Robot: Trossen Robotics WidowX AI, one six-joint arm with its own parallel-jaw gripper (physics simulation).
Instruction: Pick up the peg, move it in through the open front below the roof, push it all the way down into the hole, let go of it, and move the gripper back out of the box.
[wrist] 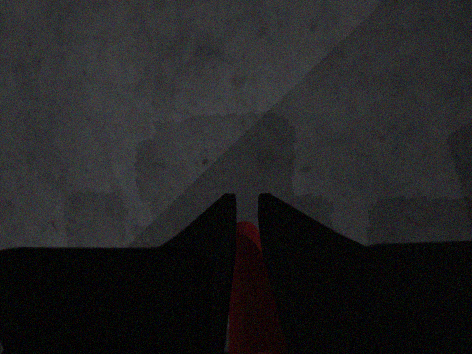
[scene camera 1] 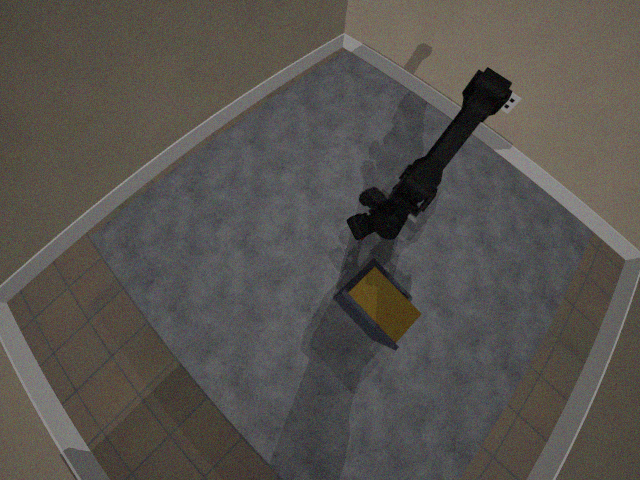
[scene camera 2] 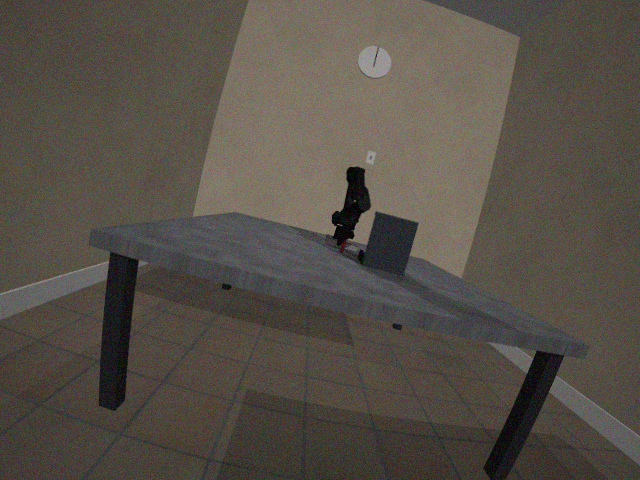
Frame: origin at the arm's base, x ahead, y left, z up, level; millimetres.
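Where they show: gripper, fingertip midpoint: (wrist: 246,204) (scene camera 2: 337,245).
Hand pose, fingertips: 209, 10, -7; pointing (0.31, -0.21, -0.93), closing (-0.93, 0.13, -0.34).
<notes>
After its pixels a point has its place, as x, y, z.
The red peg (scene camera 2: 343,245) @[216, 34, -1] (wrist: 252,290) @[200, 26, 24] is roughly upright, with its lower part showing below the fingers in the second scene view. My gripper (scene camera 1: 360,234) @[209, 10, -7] (scene camera 2: 341,240) @[209, 10, -7] (wrist: 246,204) @[209, 10, -7] is shut on the peg, one black finger on each side of it in the wrist view. Whether the peg's lower end touches the table cannot be told. The box (scene camera 1: 366,322) @[399, 204, 138] (scene camera 2: 390,242) @[399, 197, 74] has dark grey walls and a yellow roof (scene camera 1: 385,304) @[349, 196, 169]. It stands close to the gripper, apart from it. The hole inside the box is hidden.
The grey table (scene camera 1: 248,217) @[463, -245, -33] (scene camera 2: 232,253) @[765, -229, -33] carries the box. The black arm (scene camera 1: 454,136) @[62, 28, 320] (scene camera 2: 356,193) @[168, 31, 231] reaches over it from the upper right in the first scene view. Shadows of the arm and box lie on the table. A round clock (scene camera 2: 374,62) hangs on the wall.
</notes>
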